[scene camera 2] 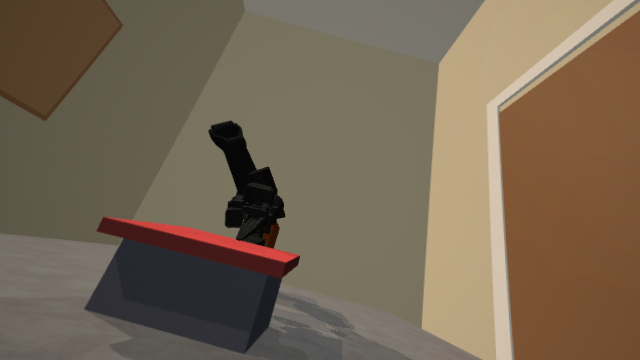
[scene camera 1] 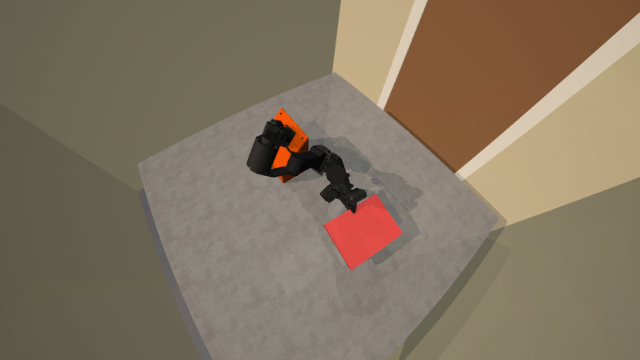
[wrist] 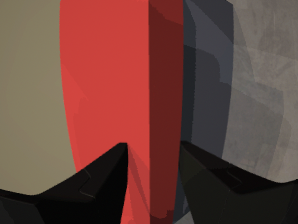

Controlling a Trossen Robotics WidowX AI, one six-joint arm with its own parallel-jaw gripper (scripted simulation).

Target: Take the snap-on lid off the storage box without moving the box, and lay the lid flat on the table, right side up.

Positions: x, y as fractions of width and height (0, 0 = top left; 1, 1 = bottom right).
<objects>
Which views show my gripper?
Scene camera 2, scene camera 1 and the wrist view: all of them.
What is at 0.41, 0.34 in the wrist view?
A red lid.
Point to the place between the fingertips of my gripper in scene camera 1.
At 0.55, 0.59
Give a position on a storage box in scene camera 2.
0.33, 0.84
</objects>
